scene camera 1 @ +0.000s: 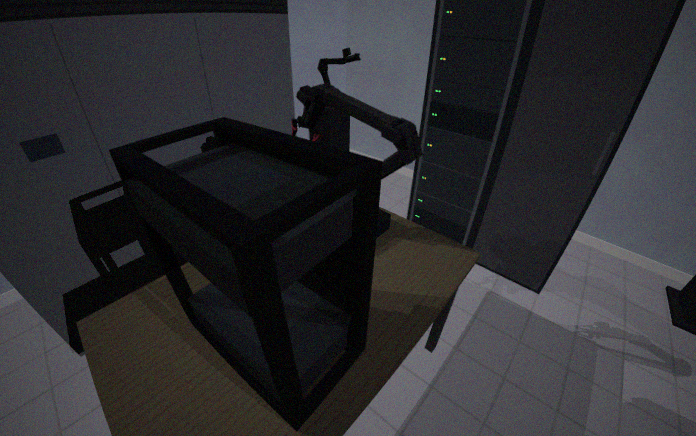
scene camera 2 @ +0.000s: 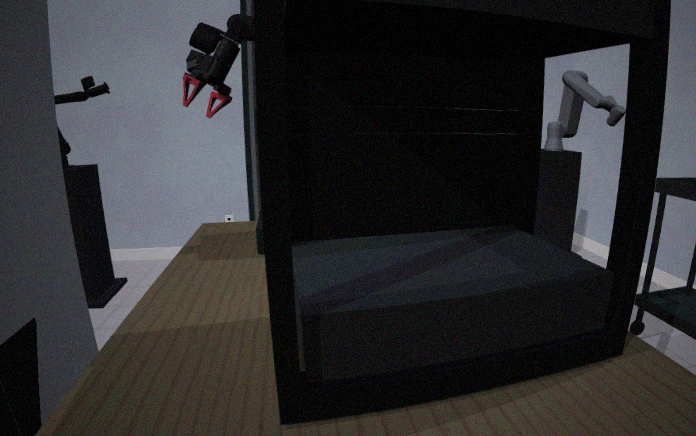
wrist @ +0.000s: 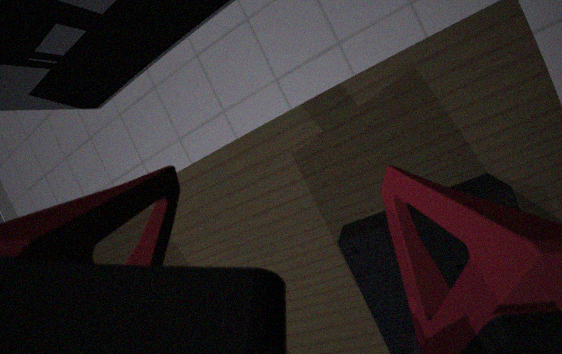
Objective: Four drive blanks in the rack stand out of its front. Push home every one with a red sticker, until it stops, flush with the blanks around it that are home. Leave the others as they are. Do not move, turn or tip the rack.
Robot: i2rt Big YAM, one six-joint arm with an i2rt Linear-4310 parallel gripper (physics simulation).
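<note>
The rack is a dark open frame standing upright on the wooden table, with a dark box in its lower part and another higher up in the scene camera 1 view. The drive blanks and their red stickers cannot be made out in any view. My gripper is open and empty, its red fingers wide apart. It hangs high above the table, beyond the rack in the scene camera 1 view and left of the rack's post in the scene camera 2 view. The wrist view looks down past the fingers at the table.
The wooden table carries the rack. A dark block lies below the right finger. A tall server cabinet stands behind the table. Another arm is in the background, and a grey arm stands beyond the rack.
</note>
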